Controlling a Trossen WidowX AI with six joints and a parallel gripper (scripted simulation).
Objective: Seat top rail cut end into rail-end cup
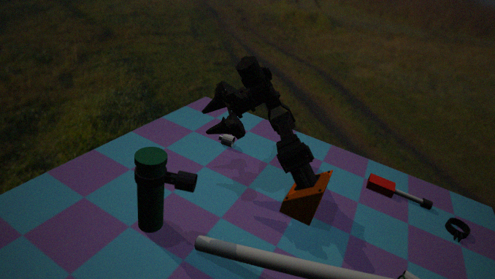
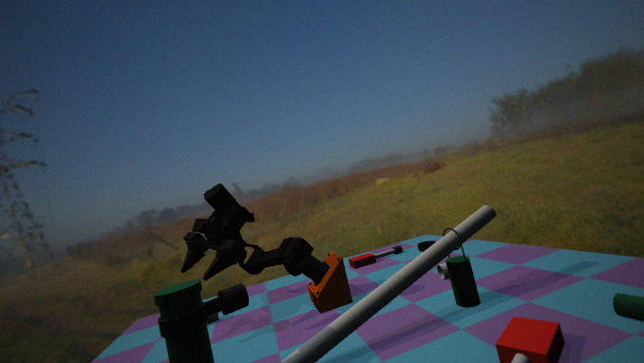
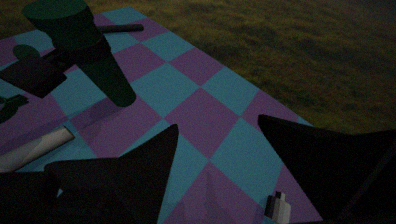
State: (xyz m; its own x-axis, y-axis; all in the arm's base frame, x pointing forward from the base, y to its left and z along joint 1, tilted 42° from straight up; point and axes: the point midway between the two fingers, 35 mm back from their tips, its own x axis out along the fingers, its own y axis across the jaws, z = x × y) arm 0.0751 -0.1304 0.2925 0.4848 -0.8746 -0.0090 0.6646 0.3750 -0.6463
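The rail-end cup lies 22 cm ahead of my gripper tip, 10 cm to the left of it and 3 cm below it. Also, from my gripper tip: small green post (58 cm to the left, 17 cm ahead, 8 cm below).
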